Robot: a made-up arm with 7 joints.
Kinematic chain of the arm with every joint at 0, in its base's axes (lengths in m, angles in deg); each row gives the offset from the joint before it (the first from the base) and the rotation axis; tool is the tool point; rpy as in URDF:
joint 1: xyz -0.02 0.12 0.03 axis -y
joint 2: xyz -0.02 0.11 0 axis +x
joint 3: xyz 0 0 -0.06 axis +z
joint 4: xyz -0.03 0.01 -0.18 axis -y
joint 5: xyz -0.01 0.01 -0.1 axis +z
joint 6: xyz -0.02 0 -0.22 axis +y
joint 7: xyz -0.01 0 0.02 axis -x
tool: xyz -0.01 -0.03 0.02 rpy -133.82 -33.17 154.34
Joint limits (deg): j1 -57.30..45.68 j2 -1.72..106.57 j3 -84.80..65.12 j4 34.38..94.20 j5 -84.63..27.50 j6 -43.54..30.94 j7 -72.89..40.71
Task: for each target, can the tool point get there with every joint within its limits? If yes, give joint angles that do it. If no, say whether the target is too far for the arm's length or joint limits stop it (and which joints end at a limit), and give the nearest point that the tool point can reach.
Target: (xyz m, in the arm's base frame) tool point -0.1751 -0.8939 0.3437
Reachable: no: too far | nearest point -0.2217 -0.0844 -0.0853 | short by 0.917 m
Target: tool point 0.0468 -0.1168 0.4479
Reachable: no: joint limits stop it (at a limit: joint 2, joint 3, joint 4, joint 5, joint 6, joint 7) | nearest point 0.0355 0.3843 0.3770 | short by 0.506 m
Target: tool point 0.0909 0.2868 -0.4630
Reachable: yes | joints -0.93 11.73 -24.51 47.16 -36.85 -9.00 -27.89
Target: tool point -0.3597 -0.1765 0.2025
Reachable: no: joint limits stop it (at a limit: joint 1, joint 2, joint 3, joint 4, joint 5, joint 6) | nearest point -0.2412 -0.0696 -0.0784 | short by 0.323 m
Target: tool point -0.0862 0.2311 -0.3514
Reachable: yes | joints -39.18 24.71 -40.84 87.61 -59.26 11.75 -11.05
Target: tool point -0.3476 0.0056 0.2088
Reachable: no: joint limits stop it (at a limit: joint 1, joint 2, joint 3, joint 4, joint 5) | nearest point -0.2406 -0.0456 -0.0790 | short by 0.311 m
